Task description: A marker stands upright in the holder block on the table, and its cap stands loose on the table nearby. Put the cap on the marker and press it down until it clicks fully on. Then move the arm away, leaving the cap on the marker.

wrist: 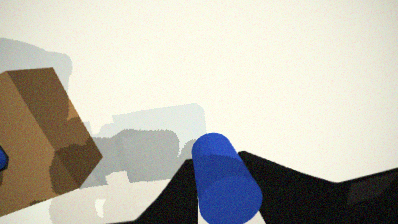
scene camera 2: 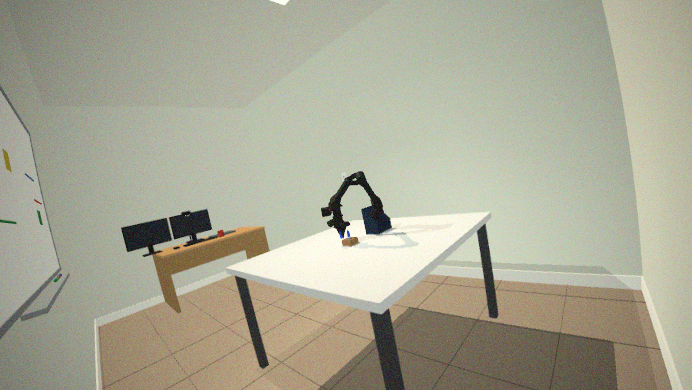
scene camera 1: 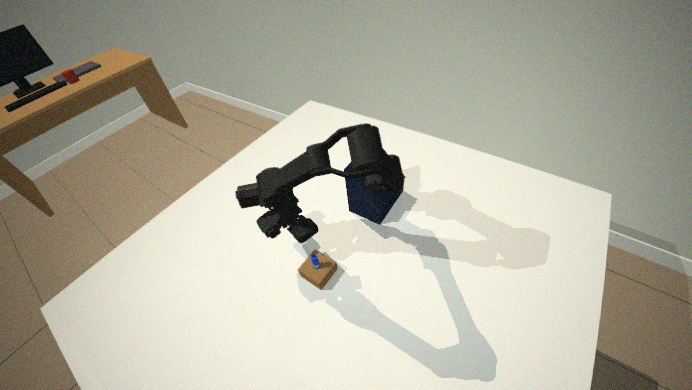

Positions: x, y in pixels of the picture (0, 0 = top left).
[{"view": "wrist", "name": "my gripper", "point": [215, 161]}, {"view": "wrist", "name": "holder block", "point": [41, 88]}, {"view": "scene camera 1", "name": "my gripper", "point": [296, 232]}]
